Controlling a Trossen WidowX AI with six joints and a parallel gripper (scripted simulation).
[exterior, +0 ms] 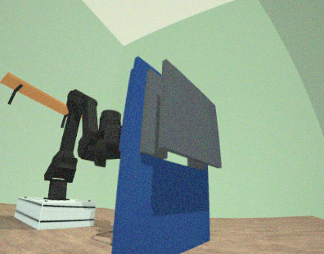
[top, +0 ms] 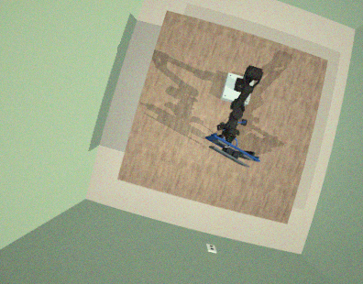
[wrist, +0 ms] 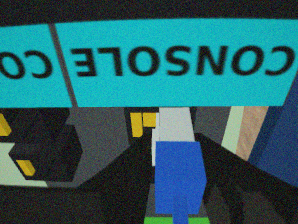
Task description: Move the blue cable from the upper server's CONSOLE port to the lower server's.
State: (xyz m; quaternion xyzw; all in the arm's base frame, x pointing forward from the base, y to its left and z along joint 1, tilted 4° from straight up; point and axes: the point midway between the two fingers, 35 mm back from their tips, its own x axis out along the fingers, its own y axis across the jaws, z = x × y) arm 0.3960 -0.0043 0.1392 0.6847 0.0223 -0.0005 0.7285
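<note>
My gripper tip is now right at the blue plug.
</note>
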